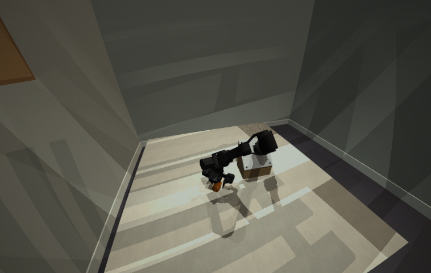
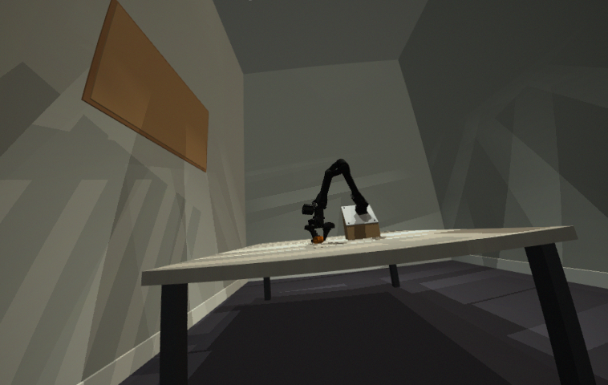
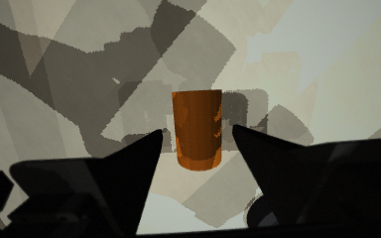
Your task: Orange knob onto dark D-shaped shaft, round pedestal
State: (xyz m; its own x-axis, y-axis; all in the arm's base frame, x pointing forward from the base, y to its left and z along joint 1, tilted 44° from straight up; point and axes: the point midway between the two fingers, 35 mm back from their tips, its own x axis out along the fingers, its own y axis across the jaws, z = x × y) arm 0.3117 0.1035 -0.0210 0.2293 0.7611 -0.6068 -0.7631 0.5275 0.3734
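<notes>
My gripper tip is 1 cm to the right of the orange knob and 1 cm below it. Also, from my gripper tip: dark round pedestal: 16 cm to the right, 2 cm above.
</notes>
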